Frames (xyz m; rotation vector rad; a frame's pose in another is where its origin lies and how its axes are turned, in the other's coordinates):
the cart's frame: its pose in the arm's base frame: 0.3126 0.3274 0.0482 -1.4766 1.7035 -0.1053
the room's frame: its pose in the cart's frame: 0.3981 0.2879 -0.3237 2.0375 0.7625 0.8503
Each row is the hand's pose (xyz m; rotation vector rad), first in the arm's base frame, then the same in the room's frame.
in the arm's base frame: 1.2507 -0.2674 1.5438 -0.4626 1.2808 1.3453
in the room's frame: -1.9773 0.6596 0.5155 -2.7000 0.0256 0.8612
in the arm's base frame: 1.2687 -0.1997 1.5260 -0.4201 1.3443 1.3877
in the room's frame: -1.9767 0.6851 0.4479 -2.7021 0.1408 0.8428
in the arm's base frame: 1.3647 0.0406 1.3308 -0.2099 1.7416 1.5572
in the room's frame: -1.8634 0.8521 0.1942 -2.6414 0.7373 0.6288
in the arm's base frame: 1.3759 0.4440 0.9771 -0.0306 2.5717 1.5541
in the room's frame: -1.5975 1.0013 -0.2474 -2.3196 1.4652 -0.0926
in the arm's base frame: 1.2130 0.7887 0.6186 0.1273 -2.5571 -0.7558
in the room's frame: -1.2589 0.9871 -0.6461 -1.7827 1.7039 -1.0155
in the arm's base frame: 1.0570 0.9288 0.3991 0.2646 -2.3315 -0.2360
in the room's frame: -1.0219 0.9233 -0.8249 -1.3918 1.6277 -1.5457
